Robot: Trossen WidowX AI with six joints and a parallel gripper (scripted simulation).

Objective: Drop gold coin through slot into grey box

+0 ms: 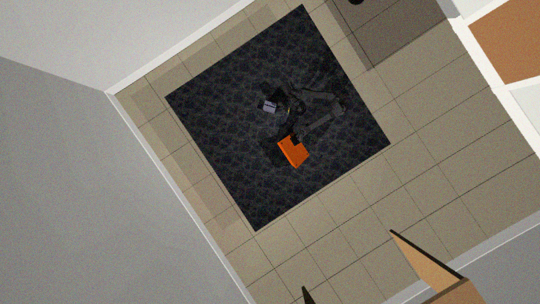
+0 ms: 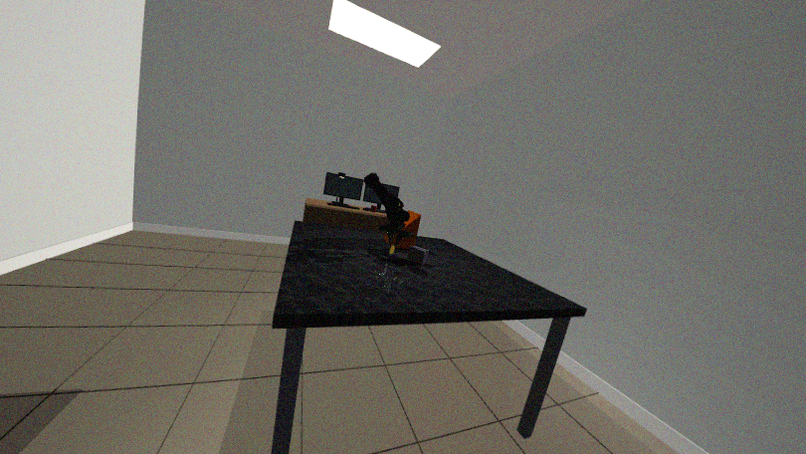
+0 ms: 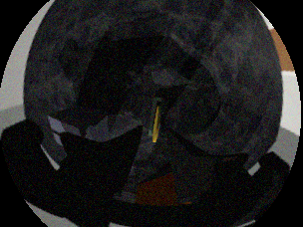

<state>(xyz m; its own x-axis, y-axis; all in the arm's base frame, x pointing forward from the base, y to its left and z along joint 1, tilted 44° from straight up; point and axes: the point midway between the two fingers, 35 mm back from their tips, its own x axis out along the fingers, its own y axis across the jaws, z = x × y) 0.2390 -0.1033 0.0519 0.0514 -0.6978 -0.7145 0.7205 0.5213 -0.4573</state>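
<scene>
Right now my gripper tip is 2 cm above the gold coin.
</scene>
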